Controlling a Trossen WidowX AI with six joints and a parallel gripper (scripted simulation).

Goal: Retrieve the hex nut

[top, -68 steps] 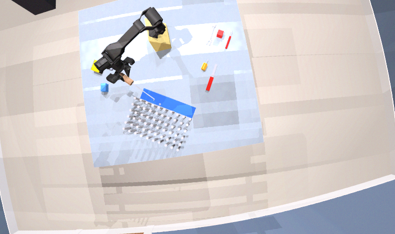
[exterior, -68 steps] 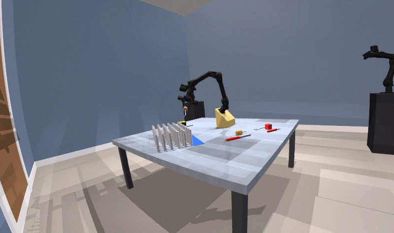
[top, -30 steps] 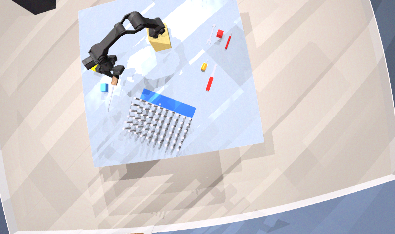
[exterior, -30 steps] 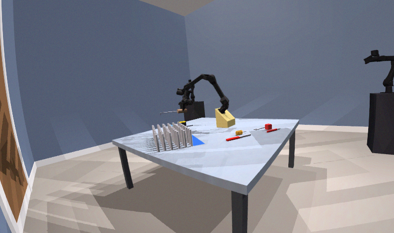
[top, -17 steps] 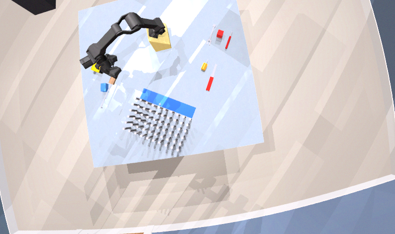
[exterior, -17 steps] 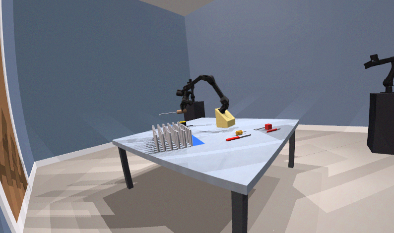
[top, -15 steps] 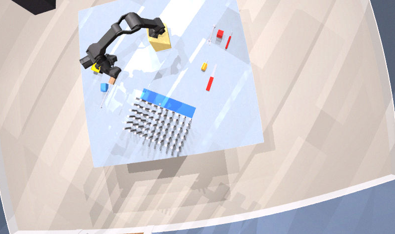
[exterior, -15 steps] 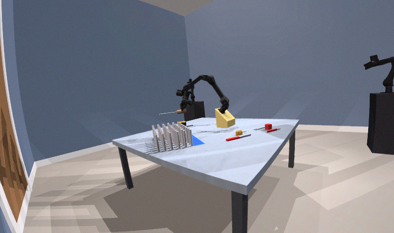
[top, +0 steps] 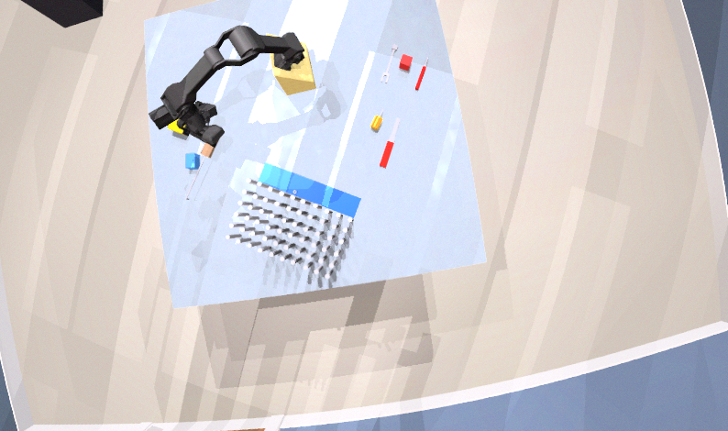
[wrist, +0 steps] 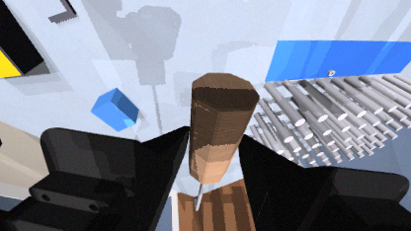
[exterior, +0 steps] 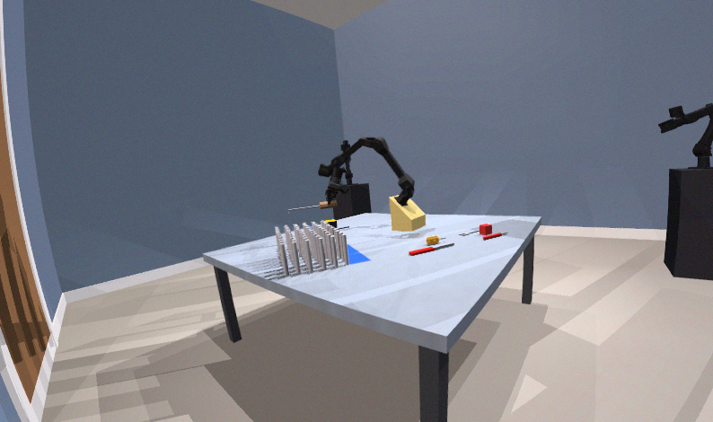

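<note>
Now: the wooden-handled tool 9 cm ahead of my gripper tip and 6 cm to the right of it. From my gripper tip the other things lie so: yellow-black block: 16 cm behind, 20 cm to the right, 14 cm below; blue taped strip: 19 cm ahead, 30 cm to the left, 17 cm below; blue cube: 1 cm ahead, 16 cm to the right, 15 cm below.
</note>
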